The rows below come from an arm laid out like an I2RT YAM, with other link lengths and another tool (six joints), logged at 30 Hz.
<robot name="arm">
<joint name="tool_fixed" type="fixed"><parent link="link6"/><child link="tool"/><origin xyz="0.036 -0.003 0.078" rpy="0.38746 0 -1.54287"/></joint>
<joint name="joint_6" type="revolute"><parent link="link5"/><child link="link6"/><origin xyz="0.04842 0 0.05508" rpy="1.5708 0 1.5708"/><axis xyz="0 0 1"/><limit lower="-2.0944" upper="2.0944"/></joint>
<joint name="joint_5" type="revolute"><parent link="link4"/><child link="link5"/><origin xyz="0.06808 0.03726 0.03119" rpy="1.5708 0 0"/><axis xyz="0 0 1"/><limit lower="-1.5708" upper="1.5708"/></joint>
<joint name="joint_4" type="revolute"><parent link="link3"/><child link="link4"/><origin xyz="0.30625 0.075 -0.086"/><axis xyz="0 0 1"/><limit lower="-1.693" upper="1.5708"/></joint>
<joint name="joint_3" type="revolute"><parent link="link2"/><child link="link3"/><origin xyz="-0.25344 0 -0.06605" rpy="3.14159 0 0"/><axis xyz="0 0 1"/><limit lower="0" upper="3.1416"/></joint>
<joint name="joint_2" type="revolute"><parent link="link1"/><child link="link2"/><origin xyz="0.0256 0.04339 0.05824" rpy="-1.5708 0 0"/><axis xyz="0 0 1"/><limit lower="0" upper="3.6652"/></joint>
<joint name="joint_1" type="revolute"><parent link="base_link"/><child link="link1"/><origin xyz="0 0 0.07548"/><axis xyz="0 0 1"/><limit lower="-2.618" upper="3.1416"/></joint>
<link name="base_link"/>
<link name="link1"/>
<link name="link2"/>
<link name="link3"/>
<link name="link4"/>
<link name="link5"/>
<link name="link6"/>
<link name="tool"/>
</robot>
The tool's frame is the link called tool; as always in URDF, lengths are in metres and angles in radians.
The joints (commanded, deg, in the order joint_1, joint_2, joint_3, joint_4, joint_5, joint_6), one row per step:
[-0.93 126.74 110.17 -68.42 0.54 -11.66]
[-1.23 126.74 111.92 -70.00 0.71 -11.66]
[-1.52 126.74 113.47 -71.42 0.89 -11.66]
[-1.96 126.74 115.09 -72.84 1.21 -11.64]
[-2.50 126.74 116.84 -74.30 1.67 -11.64]
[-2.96 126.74 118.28 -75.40 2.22 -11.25]
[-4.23 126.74 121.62 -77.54 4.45 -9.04]
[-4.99 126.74 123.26 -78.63 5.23 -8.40]
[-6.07 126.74 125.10 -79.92 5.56 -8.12]
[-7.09 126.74 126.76 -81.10 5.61 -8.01]
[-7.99 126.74 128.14 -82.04 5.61 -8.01]
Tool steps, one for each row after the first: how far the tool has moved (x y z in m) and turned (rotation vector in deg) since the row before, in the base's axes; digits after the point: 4 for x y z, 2 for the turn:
[0.0008 -0.0030 0.0098 -0.17 -0.17 -0.32]
[0.0004 -0.0029 0.0087 -0.18 -0.13 -0.31]
[0.0003 -0.0046 0.0092 -0.32 -0.19 -0.49]
[0.0002 -0.0058 0.0100 -0.47 -0.27 -0.59]
[-0.0001 -0.0053 0.0083 -0.52 -0.33 -0.90]
[-0.0010 -0.0163 0.0200 -2.04 -1.20 -3.72]
[-0.0010 -0.0084 0.0096 -0.73 -0.55 -1.50]
[-0.0016 -0.0101 0.0103 -0.34 -0.55 -1.40]
[-0.0018 -0.0089 0.0091 -0.09 -0.48 -1.14]
[-0.0017 -0.0077 0.0075 -0.06 -0.44 -0.90]

